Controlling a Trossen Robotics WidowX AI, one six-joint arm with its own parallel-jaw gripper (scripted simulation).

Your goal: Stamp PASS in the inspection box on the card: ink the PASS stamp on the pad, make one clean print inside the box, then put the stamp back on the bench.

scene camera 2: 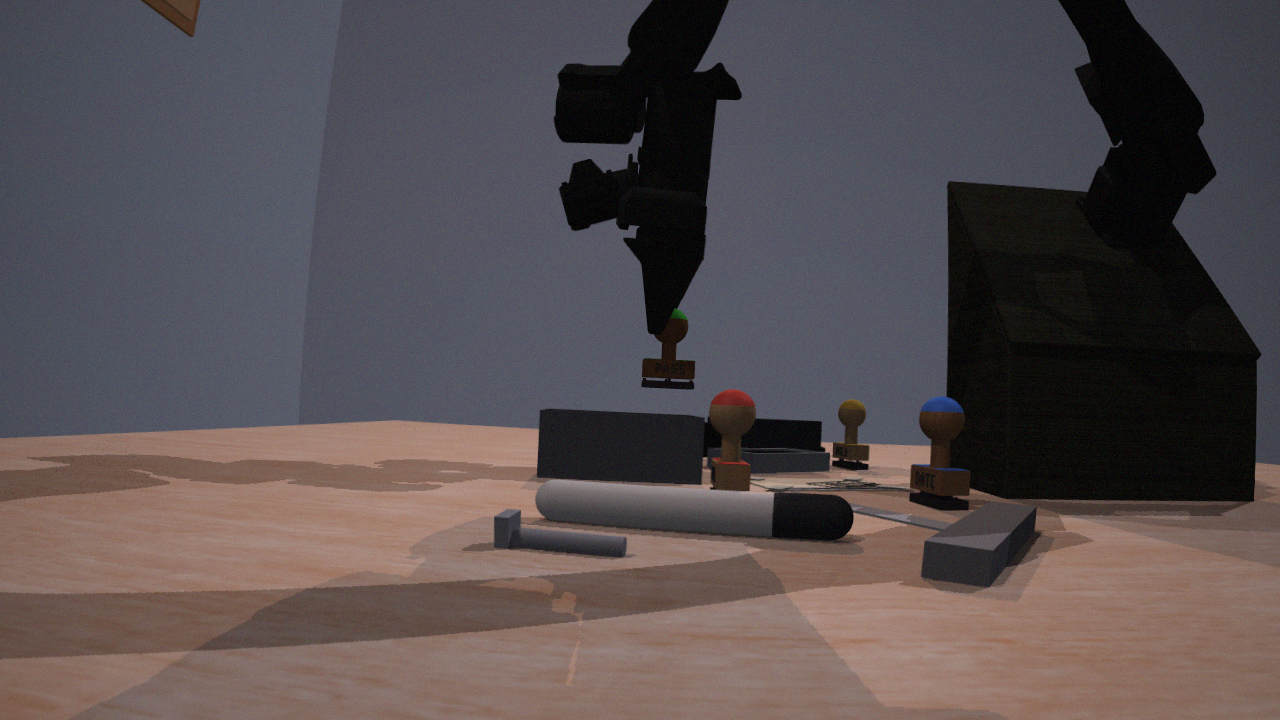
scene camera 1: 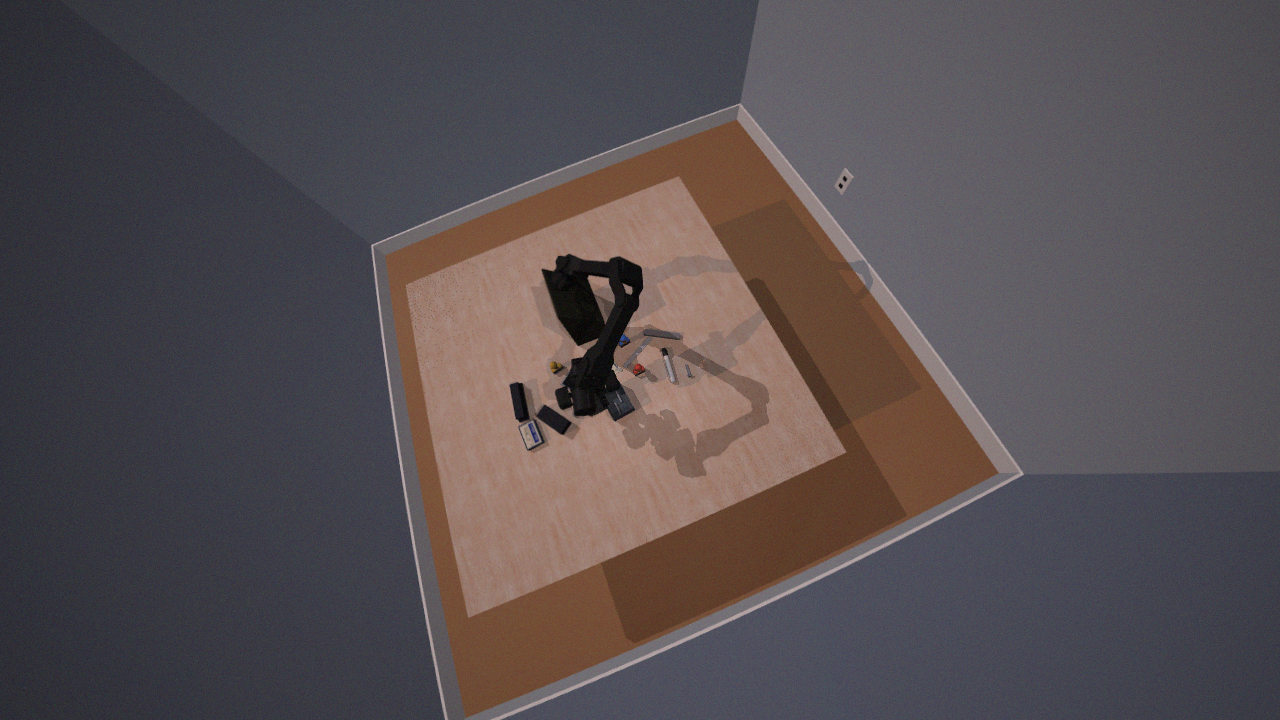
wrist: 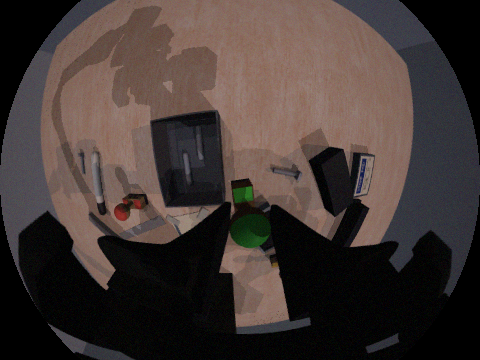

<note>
In view: my gripper (scene camera 2: 656, 334), a green-topped pass stamp (scene camera 2: 676, 329), a red-topped stamp (scene camera 2: 732, 413), a bolt (scene camera 2: 507, 531), a blue-topped date stamp (scene camera 2: 941, 419), a grey bar (scene camera 2: 975, 550), a yellow-topped stamp (scene camera 2: 851, 413) and a dark tray (scene camera 2: 573, 444).
The green-topped pass stamp is seen too in the wrist view (wrist: 249, 227). The dark tray shows as well in the wrist view (wrist: 187, 148). My gripper shows as well in scene camera 1 (scene camera 1: 592, 397) and in the wrist view (wrist: 250, 208). The wrist view misses the blue-topped date stamp, which is hidden by my gripper.
</note>
